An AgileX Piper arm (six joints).
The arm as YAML. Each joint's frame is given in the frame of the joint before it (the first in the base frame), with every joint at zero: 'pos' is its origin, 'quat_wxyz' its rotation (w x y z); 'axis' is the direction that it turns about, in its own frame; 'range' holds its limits. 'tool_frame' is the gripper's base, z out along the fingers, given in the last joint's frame.
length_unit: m
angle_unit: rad
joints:
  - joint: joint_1
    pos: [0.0, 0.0, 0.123]
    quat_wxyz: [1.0, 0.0, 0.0, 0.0]
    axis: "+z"
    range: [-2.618, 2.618]
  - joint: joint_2
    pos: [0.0, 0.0, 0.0]
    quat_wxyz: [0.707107, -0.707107, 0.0, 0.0]
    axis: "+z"
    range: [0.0, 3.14]
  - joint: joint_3
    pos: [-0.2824, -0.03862, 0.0]
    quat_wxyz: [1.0, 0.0, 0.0, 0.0]
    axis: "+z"
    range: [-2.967, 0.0]
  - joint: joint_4
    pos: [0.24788, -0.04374, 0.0]
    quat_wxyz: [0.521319, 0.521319, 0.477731, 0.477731]
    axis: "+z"
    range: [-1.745, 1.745]
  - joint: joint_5
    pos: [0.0, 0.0, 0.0]
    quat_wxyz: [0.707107, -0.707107, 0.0, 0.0]
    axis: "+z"
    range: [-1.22, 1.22]
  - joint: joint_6
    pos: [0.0, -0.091, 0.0]
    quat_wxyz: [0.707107, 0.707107, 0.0, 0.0]
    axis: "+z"
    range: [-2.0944, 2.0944]
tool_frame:
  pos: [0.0, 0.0, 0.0]
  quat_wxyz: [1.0, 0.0, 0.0, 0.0]
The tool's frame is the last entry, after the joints.
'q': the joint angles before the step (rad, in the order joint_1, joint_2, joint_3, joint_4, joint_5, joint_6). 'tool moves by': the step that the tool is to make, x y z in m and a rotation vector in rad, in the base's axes. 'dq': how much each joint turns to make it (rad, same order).
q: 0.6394 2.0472 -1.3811 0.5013 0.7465 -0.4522
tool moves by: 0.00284 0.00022 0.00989 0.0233 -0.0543 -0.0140
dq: 0.0000 -0.0225 0.0000 -0.0041 -0.0399 0.0001
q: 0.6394 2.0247 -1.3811 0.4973 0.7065 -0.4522
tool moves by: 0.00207 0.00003 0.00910 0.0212 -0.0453 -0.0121
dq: 0.0000 -0.0203 0.0000 -0.0023 -0.0327 0.0000
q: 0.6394 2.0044 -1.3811 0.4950 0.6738 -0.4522
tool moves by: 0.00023 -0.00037 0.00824 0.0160 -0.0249 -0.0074
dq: 0.0000 -0.0190 0.0000 0.0001 -0.0128 0.0024
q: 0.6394 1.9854 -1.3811 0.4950 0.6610 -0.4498
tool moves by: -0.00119 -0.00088 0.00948 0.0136 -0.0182 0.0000
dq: 0.0000 -0.0228 0.0000 0.0000 0.0001 0.0001
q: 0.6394 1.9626 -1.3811 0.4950 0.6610 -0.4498
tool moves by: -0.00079 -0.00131 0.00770 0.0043 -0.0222 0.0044
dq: 0.0000 -0.0191 0.0000 -0.0107 -0.0014 0.0000
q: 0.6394 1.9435 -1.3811 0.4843 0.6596 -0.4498
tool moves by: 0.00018 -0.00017 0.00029 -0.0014 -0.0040 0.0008
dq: 0.0000 -0.0008 0.0000 -0.0035 -0.0018 0.0000
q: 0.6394 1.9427 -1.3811 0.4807 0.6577 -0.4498
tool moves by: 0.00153 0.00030 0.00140 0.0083 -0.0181 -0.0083
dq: 0.0000 -0.0019 0.0001 0.0000 -0.0199 0.0001
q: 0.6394 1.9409 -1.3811 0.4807 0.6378 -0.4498
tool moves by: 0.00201 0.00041 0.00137 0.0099 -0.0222 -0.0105
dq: 0.0000 -0.0012 0.0000 0.0000 -0.0254 0.0000
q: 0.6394 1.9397 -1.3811 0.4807 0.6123 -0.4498
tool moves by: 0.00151 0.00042 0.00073 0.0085 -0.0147 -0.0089
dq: 0.0000 0.0000 0.0001 0.0023 -0.0190 -0.0001
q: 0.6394 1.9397 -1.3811 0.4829 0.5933 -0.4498
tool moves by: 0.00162 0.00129 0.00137 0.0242 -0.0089 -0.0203
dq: 0.0000 0.0000 0.0000 0.0217 -0.0245 0.0001
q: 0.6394 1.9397 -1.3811 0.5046 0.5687 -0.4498
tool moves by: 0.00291 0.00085 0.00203 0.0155 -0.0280 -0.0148
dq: 0.0000 0.0000 -0.0022 0.0046 -0.0331 -0.0020
